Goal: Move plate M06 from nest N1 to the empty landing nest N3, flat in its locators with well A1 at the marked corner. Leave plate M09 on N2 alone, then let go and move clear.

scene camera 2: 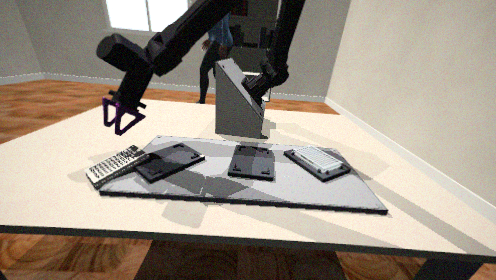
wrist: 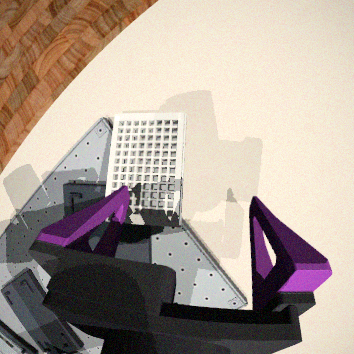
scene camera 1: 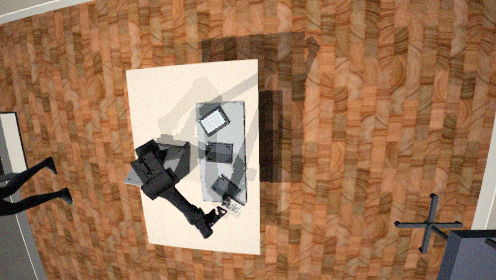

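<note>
The white well plate M09 [scene camera 1: 233, 204] [scene camera 2: 112, 167] [wrist: 147, 155] lies tilted at the corner of the outer nest [scene camera 1: 225, 184] [scene camera 2: 172, 162], overhanging the board's edge; its label is not readable here. The other white plate [scene camera 1: 214, 121] [scene camera 2: 320, 159] sits in the nest at the opposite end. The middle nest [scene camera 1: 220, 152] [scene camera 2: 251, 163] is empty. Nest numbers and the A1 mark cannot be read. My gripper [scene camera 1: 221, 212] [scene camera 2: 113, 130] [wrist: 188, 196] is open and empty, above the table beside the tilted plate. In the wrist view the left fingertip overlaps the plate's near part.
The grey perforated board [scene camera 2: 300, 192] [wrist: 215, 285] carries the nests. The arm's slanted grey mount [scene camera 2: 232, 117] stands behind it. The tabletop [scene camera 1: 165, 90] [scene camera 2: 50, 205] surrounds the board. A person [scene camera 2: 207, 70] stands beyond the table.
</note>
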